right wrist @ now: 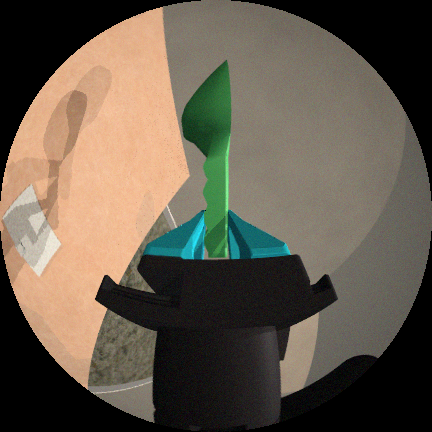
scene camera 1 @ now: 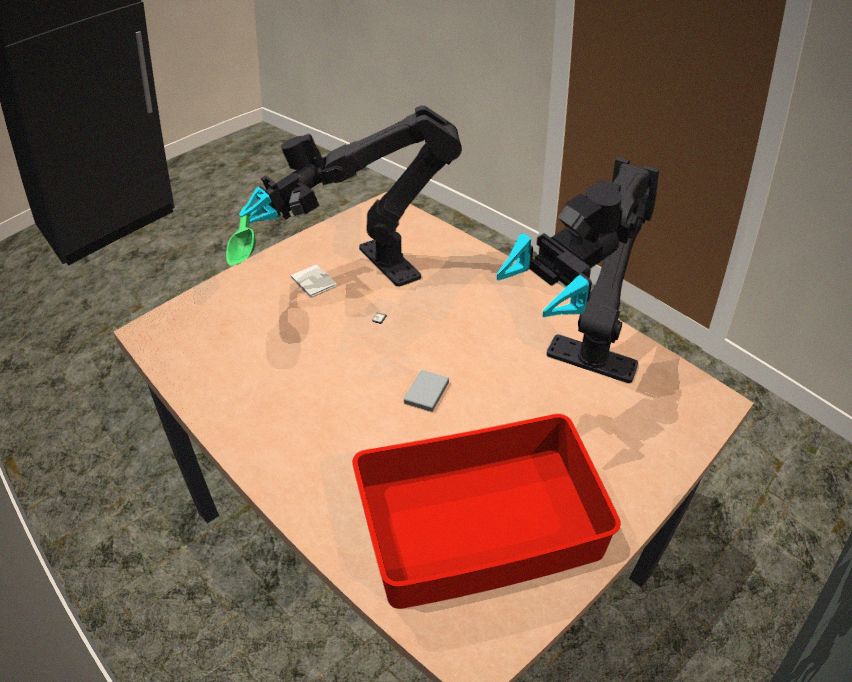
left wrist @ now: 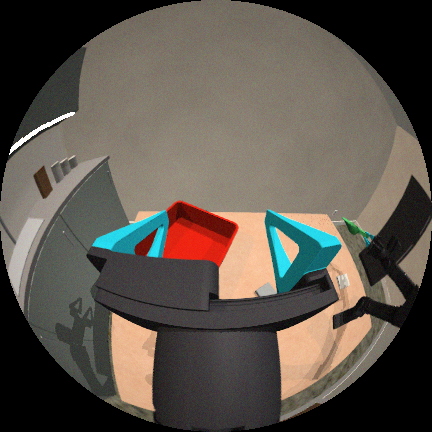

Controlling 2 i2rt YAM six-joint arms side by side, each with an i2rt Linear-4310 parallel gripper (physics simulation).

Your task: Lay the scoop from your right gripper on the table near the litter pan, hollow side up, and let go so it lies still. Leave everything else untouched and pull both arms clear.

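Where they show: left gripper, fingertip midpoint: (scene camera 1: 519, 295) (left wrist: 216, 215); right gripper, fingertip midpoint: (right wrist: 215, 215) (scene camera 1: 241, 219) (left wrist: 363, 233); left arm's base, link origin: (scene camera 1: 592, 360); right arm's base, link origin: (scene camera 1: 389, 262) (left wrist: 344, 316).
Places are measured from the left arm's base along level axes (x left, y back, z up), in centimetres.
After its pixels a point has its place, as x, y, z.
A green scoop (scene camera 1: 240, 245) @[-74.8, -19.9, 18.8] (left wrist: 354, 226) @[-69.8, -20.9, 22.5] (right wrist: 217, 185) @[-76.4, -15.0, 21.4] is held by its handle in my right gripper (scene camera 1: 254, 213) @[-79.2, -13.7, 20.9] (right wrist: 215, 215) @[-79.2, -13.7, 20.9], which is shut on it. The scoop is in the air at the far left edge of the table (scene camera 1: 284, 398) @[-51.8, -38.8, 0.0], its bowl pointing down and away from the fingers in scene camera 1. In the right wrist view the bowl is seen from the side. The red litter pan (scene camera 1: 490, 576) @[1.7, -60.7, 5.1] (left wrist: 200, 245) @[-14.1, -52.8, 0.2] stands upright at the near end of the table. My left gripper (scene camera 1: 534, 292) @[-8.0, -33.3, 37.0] (left wrist: 216, 215) @[-8.0, -33.3, 37.0] is open and empty, above the table at the right.
A grey flat block (scene camera 1: 427, 389) @[-27.1, -24.7, 1.5] (left wrist: 265, 289) @[-27.4, -26.8, 1.5] lies between the pan and the arms. A small square piece (scene camera 1: 379, 317) @[-47.0, -8.3, 0.2] lies farther back. A whitish flat square (scene camera 1: 313, 280) @[-67.7, -3.9, 0.9] (left wrist: 342, 281) @[-66.7, -3.7, 0.9] (right wrist: 32, 230) @[-68.4, -4.0, 0.9] lies near the back left edge, by the right arm's base (scene camera 1: 389, 262) @[-54.0, 8.8, 2.2].
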